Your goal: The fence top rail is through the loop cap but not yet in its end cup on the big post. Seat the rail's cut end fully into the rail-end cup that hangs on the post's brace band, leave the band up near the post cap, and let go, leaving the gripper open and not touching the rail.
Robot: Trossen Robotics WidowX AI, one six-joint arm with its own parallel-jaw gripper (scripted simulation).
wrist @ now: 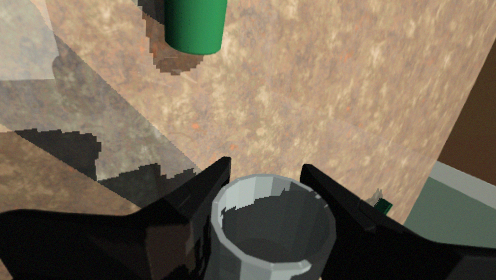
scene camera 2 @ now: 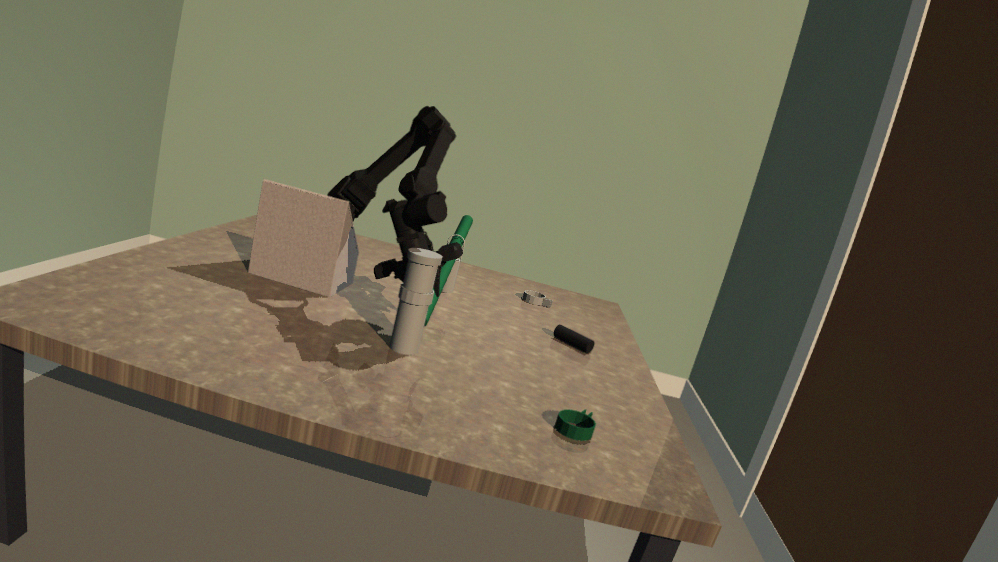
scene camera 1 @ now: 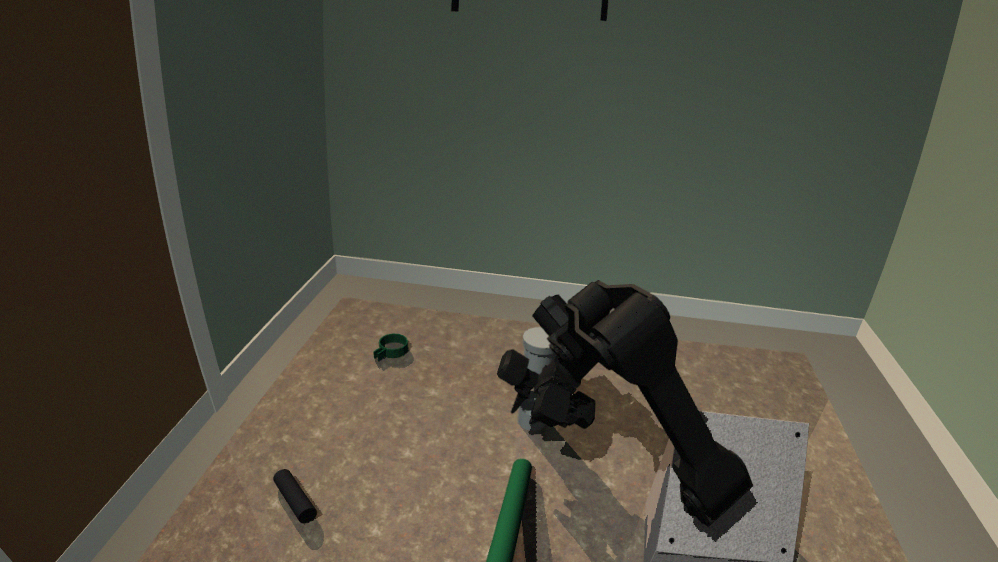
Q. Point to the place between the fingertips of the gripper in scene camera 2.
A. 429,298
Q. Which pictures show the gripper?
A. The wrist view, scene camera 2 and scene camera 1: all of them.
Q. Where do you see a big grey post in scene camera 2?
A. At 410,319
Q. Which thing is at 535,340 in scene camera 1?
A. A big grey post.
